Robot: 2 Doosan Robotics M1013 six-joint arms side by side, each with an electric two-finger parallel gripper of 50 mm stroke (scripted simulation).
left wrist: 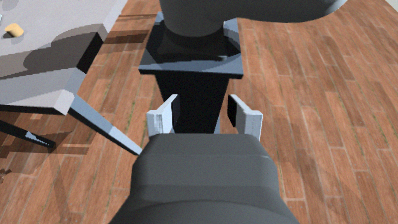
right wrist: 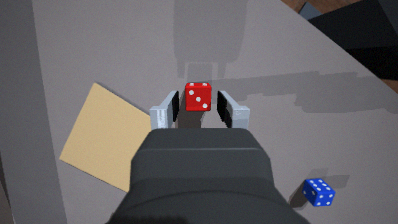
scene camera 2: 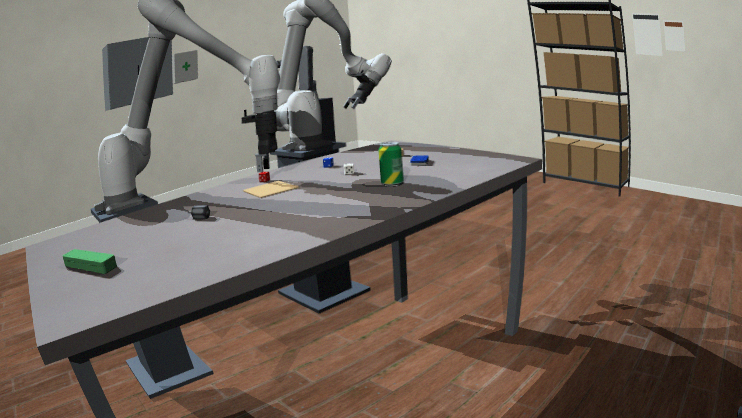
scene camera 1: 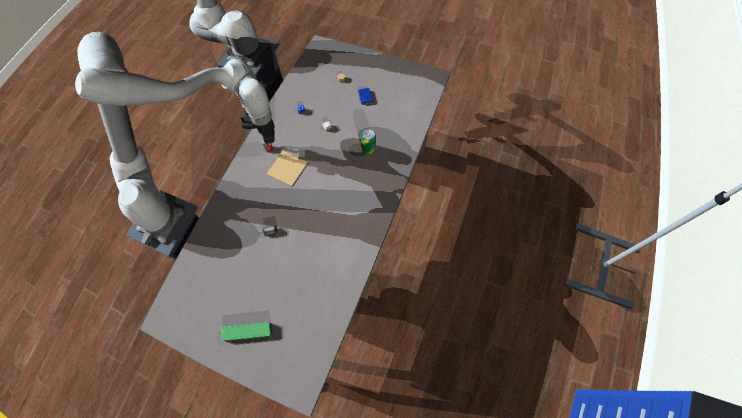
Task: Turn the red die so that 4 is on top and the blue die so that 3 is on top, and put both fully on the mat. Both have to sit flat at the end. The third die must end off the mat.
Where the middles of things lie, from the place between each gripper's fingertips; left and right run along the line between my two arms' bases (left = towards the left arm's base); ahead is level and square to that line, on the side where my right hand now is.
The red die [right wrist: 197, 95] lies 40 mm below my right hand [scene camera 2: 263, 170]. From my right hand the other things lie so: tan mat [scene camera 1: 287, 167] 120 mm ahead, 80 mm to the right, 50 mm below.
Now: the red die 37 cm ahead of my left hand, 90 cm to the right of it and 14 cm below it. Also, from my left hand: tan mat 49 cm ahead, 98 cm to the right, 16 cm below.
